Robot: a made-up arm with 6 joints. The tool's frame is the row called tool. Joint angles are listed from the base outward. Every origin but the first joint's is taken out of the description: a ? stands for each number. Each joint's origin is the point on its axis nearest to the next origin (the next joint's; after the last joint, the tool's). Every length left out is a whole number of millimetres.
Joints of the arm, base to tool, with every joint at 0 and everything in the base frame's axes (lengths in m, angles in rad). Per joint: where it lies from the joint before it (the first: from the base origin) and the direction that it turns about. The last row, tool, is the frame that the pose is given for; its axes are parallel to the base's.
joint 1: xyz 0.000 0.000 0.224 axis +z
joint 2: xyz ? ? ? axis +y
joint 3: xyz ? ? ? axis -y
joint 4: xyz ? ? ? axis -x
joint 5: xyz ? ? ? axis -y
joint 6: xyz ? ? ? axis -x
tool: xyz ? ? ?
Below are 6 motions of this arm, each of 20 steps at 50 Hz.
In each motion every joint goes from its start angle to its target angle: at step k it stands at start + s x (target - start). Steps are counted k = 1, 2, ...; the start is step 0. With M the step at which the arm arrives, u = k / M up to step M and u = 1 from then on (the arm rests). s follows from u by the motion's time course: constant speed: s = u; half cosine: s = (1 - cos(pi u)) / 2; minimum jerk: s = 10 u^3 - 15 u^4 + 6 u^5.
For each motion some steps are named. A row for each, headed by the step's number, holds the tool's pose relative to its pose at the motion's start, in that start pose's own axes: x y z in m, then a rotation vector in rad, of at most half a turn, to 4 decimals.
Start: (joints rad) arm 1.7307 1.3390 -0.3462 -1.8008 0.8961 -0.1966
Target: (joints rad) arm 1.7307 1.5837 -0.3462 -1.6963 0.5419 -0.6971
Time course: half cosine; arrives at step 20
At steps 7, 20:
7: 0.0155 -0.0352 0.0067 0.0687 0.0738 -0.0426
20: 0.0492 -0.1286 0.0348 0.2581 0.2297 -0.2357

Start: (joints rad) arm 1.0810 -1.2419 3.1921 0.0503 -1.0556 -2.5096
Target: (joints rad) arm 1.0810 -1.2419 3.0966 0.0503 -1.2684 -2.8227
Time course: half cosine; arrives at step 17
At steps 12, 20:
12: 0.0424 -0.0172 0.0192 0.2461 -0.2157 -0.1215
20: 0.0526 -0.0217 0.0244 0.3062 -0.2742 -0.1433

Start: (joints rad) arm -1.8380 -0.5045 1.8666 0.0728 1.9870 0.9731
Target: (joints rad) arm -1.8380 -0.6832 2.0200 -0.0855 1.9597 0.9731
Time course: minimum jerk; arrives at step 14
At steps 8, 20:
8: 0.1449 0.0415 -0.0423 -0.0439 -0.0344 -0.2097
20: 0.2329 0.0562 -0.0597 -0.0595 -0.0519 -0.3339

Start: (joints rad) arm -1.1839 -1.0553 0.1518 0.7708 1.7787 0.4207
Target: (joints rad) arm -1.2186 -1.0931 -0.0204 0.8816 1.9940 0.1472
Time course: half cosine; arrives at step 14
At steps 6, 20:
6: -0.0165 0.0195 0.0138 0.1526 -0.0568 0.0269
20: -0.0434 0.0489 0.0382 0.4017 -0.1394 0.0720

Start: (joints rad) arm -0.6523 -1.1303 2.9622 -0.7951 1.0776 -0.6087
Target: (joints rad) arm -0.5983 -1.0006 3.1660 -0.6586 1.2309 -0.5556
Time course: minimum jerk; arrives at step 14
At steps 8, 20:
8: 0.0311 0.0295 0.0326 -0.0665 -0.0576 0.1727
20: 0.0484 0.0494 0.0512 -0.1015 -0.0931 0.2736

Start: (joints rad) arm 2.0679 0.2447 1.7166 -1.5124 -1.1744 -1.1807
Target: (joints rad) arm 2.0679 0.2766 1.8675 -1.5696 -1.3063 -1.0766
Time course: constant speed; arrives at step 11
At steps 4, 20:
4: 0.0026 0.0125 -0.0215 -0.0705 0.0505 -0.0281
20: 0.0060 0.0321 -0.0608 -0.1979 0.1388 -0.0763

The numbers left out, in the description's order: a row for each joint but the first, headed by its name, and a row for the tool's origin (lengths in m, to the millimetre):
joint 2: 0.000 0.000 0.000
joint 3: 0.000 0.000 0.304
joint 4: 0.649 0.000 0.000
joint 5: 0.000 -0.122 0.000
joint 6: 0.000 0.000 0.000
tool: 0.000 0.000 0.000

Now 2 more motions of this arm.
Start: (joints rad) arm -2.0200 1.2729 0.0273 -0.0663 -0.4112 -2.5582
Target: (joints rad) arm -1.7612 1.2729 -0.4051 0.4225 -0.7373 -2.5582
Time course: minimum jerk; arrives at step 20
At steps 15, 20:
15: 0.0500 -0.1541 0.1123 -0.6194 -0.7075 -0.1338
20: 0.0521 -0.1692 0.1292 -0.6903 -0.7905 -0.1407

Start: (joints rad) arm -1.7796 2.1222 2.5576 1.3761 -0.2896 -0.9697
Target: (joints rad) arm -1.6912 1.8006 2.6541 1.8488 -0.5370 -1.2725
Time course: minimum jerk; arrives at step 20
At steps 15, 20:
15: -0.0709 -0.0311 0.2975 0.0698 -0.3696 -0.3621
20: -0.0846 -0.0371 0.3279 0.0866 -0.4174 -0.4078

